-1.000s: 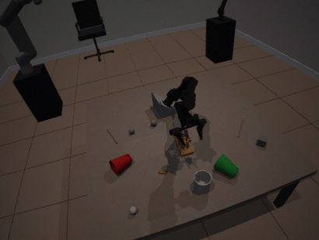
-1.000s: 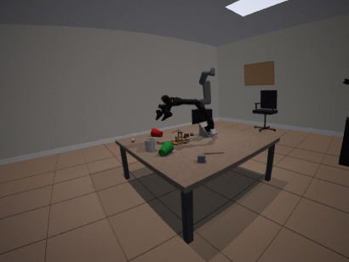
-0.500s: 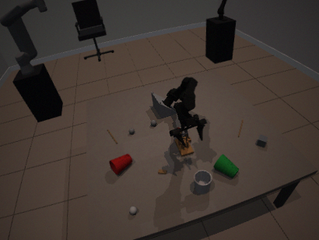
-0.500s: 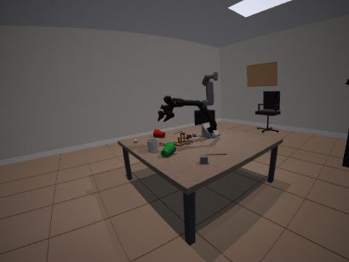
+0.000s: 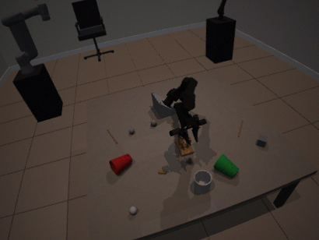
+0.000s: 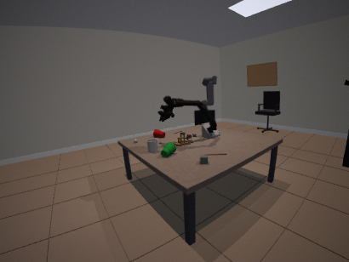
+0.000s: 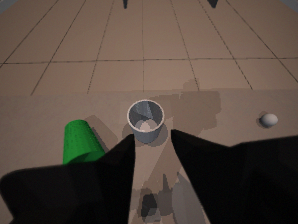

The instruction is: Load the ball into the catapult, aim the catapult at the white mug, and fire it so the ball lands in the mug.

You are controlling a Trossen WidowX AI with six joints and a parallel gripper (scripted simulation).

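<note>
The red ball is 310 mm behind my gripper tip, 190 mm below it and 30 mm to the left of it. Round my gripper tip: wooden catapult 240 mm behind, 200 mm below, 40 mm to the left; then white mug 220 mm below, 110 mm ahead; then small wood block 250 mm below, 170 mm to the right, 70 mm behind.
</note>
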